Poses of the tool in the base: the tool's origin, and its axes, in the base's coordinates. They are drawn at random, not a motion.
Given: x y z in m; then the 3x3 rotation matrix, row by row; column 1 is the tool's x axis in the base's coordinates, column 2 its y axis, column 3 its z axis. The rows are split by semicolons.
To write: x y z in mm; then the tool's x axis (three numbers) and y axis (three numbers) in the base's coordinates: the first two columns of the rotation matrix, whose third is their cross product. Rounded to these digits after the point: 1 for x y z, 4 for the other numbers.
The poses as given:
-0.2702 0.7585 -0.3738; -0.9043 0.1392 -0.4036; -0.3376 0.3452 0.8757; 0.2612 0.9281 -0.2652
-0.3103 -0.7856 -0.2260; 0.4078 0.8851 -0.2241; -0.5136 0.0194 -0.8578; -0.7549 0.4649 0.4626
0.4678 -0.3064 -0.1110; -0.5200 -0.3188 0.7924; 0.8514 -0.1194 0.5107; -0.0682 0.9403 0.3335
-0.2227 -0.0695 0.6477; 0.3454 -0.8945 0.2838; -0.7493 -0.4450 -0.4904; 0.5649 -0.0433 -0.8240
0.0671 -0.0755 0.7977; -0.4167 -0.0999 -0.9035; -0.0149 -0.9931 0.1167; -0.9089 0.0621 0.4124
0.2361 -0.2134 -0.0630; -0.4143 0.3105 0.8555; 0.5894 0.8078 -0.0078; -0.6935 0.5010 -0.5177
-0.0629 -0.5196 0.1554; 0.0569 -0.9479 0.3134; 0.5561 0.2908 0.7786; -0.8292 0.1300 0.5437
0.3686 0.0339 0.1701; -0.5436 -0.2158 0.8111; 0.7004 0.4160 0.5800; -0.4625 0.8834 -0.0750
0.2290 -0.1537 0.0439; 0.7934 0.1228 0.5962; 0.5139 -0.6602 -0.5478; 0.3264 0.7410 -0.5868
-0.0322 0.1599 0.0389; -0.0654 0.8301 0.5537; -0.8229 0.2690 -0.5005; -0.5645 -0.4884 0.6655
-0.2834 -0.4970 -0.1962; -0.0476 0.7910 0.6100; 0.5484 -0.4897 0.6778; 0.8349 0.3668 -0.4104
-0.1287 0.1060 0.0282; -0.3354 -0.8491 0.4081; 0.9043 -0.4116 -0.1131; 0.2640 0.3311 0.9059
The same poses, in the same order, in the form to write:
-270.2 758.5 -373.8 -0.9043 -0.3376 0.2612 0.1392 0.3452 0.9281
-310.3 -785.6 -226.0 0.4078 -0.5136 -0.7549 0.8851 0.0194 0.4649
467.8 -306.4 -111.0 -0.5200 0.8514 -0.0682 -0.3188 -0.1194 0.9403
-222.7 -69.5 647.7 0.3454 -0.7493 0.5649 -0.8945 -0.4450 -0.0433
67.1 -75.5 797.7 -0.4167 -0.0149 -0.9089 -0.0999 -0.9931 0.0621
236.1 -213.4 -63.0 -0.4143 0.5894 -0.6935 0.3105 0.8078 0.5010
-62.9 -519.6 155.4 0.0569 0.5561 -0.8292 -0.9479 0.2908 0.1300
368.6 33.9 170.1 -0.5436 0.7004 -0.4625 -0.2158 0.4160 0.8834
229.0 -153.7 43.9 0.7934 0.5139 0.3264 0.1228 -0.6602 0.7410
-32.2 159.9 38.9 -0.0654 -0.8229 -0.5645 0.8301 0.2690 -0.4884
-283.4 -497.0 -196.2 -0.0476 0.5484 0.8349 0.7910 -0.4897 0.3668
-128.7 106.0 28.2 -0.3354 0.9043 0.2640 -0.8491 -0.4116 0.3311

